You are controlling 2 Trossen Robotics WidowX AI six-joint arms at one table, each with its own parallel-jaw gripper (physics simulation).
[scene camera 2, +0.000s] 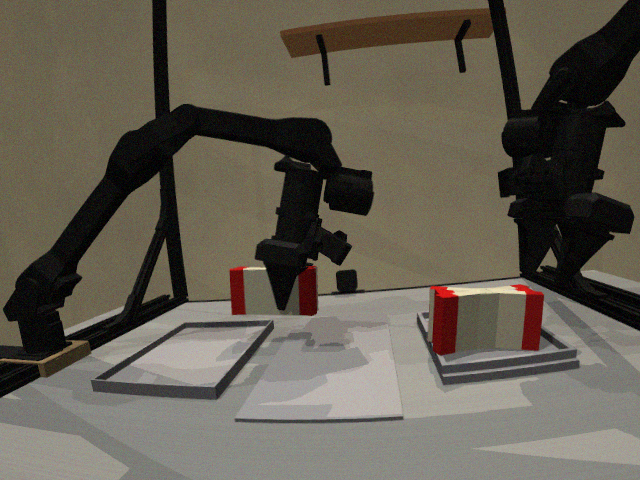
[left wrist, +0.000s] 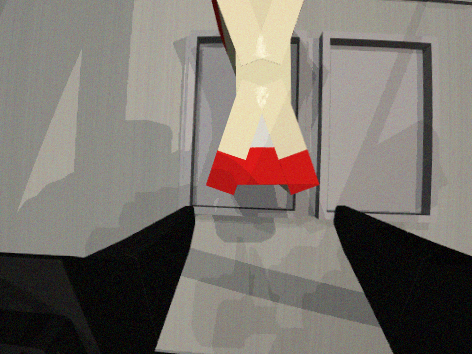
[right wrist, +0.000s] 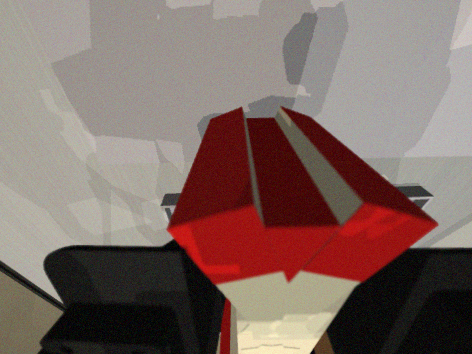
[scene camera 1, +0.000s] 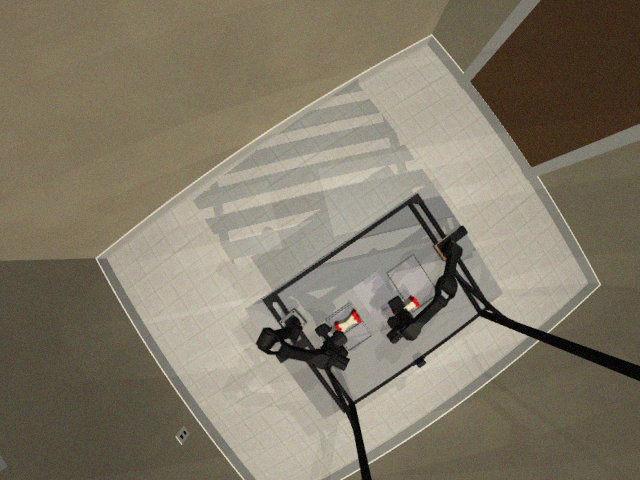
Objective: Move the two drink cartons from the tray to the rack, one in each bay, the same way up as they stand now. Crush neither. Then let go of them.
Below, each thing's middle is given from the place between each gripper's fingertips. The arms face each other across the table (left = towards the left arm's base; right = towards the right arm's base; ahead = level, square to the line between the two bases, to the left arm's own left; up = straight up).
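The pale mat (scene camera 2: 339,369) is 80 mm below my left hand and 270 mm to the right of it, and going by their middles it is the nearest to my left hand of the things named here. The grey tray (scene camera 2: 196,360), counted from that same left hand, is 30 mm ahead, 480 mm to the right and 80 mm below.
The grey tray has my right gripper 120 mm to the left of it, 50 mm above it and 70 mm short of it. From my right hand I find the pale mat 80 mm to the left, 40 mm ahead and 60 mm below. Of the things named here, going by their middles, the mat is the nearest to my right gripper.
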